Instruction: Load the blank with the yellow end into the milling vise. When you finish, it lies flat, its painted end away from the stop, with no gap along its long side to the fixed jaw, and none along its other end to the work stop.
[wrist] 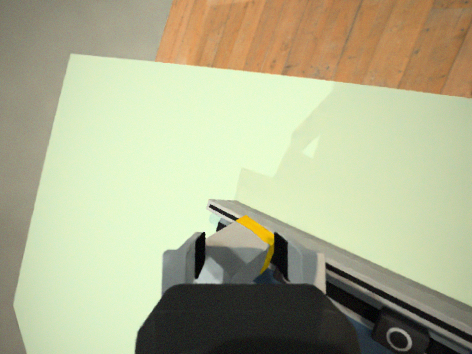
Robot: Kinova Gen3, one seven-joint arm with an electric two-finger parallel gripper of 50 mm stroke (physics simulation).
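Note:
The grey blank with a yellow painted end lies between my two finger pads. The yellow end points away from me, toward the long grey jaw of the vise. My gripper is open, with its fingers standing wide on either side of the blank. The blank's near end is hidden behind my wrist body. A dark block with a round ring sits at the vise's lower right.
The vise stands on a pale green table top. The table's far edge runs across the top, with wooden floor beyond it. My arm casts a shadow on the table to the right.

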